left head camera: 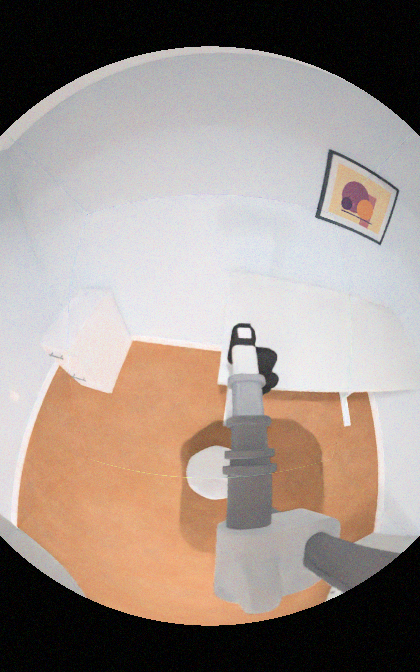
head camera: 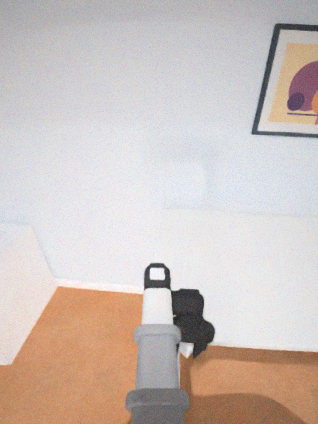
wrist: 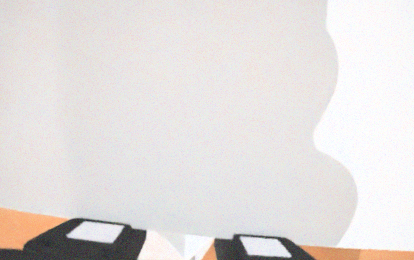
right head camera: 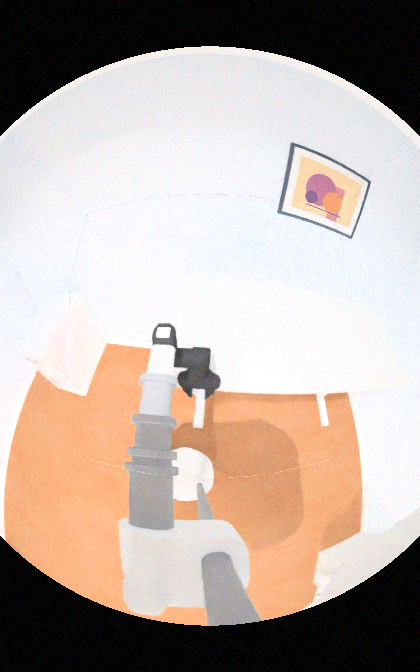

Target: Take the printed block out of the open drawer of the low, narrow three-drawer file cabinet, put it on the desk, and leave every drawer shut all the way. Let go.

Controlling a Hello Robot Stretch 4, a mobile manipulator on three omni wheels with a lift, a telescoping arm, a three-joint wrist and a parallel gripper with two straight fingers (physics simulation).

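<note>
My gripper (head camera: pixel 189 346) (right head camera: pixel 199 392) (wrist: pixel 182 224) is shut on the pale printed block (wrist: pixel 175 240). In the wrist view the block's lower part shows between the fingers, and its upper part blends into grey shade. The white desk (head camera: pixel 255 285) (left head camera: pixel 310 340) (right head camera: pixel 280 345) (wrist: pixel 380 130) stands by the back wall. In the head views the gripper overlaps the desk's front edge near its left end. The wrist view shows the desk top with a grey shadow over it. The height above the desk is hard to tell. The three-drawer cabinet with the open drawer does not show.
A white cabinet (head camera: pixel 25 295) (left head camera: pixel 95 345) (right head camera: pixel 75 350) with two handles visible in the left head view stands at the left. A white desk leg (left head camera: pixel 345 410) (right head camera: pixel 322 410) reaches the orange floor at the right. A framed picture (head camera: pixel 300 80) (left head camera: pixel 357 196) (right head camera: pixel 324 190) hangs on the wall.
</note>
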